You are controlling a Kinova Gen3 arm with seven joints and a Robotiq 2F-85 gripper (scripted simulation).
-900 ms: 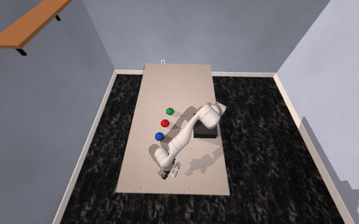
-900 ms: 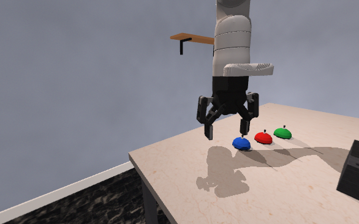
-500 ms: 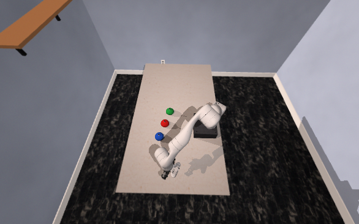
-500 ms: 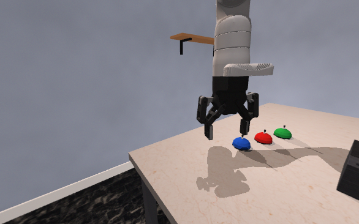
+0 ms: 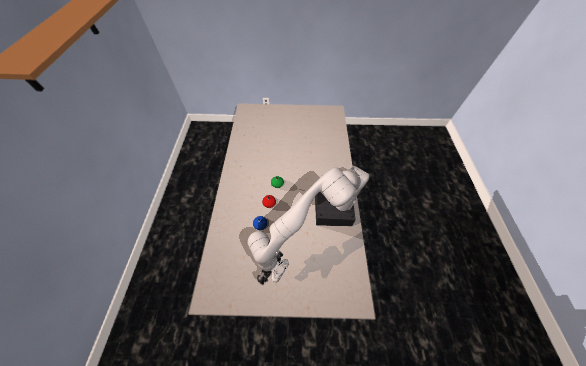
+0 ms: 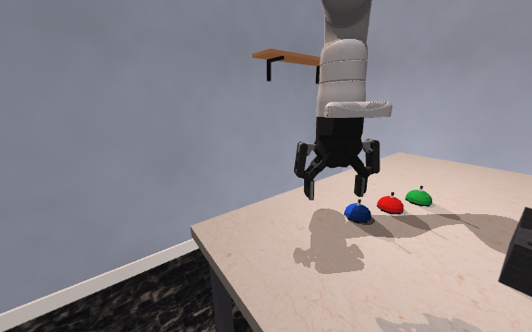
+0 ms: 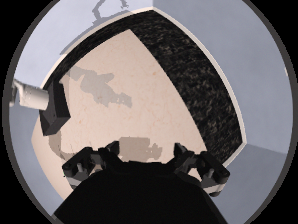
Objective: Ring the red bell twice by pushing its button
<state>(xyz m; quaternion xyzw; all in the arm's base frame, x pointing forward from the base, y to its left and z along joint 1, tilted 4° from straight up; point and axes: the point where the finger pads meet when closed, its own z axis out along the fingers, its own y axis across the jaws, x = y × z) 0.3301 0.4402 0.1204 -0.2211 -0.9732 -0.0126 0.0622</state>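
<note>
Right now my hand is 45 cm to the left of the red bell, 18 cm above it and 12 cm short of it. The rest, counted from my hand: blue bell (30 cm to the right, 18 cm below, 14 cm ahead); green bell (60 cm to the right, 18 cm below, 9 cm ahead).
</note>
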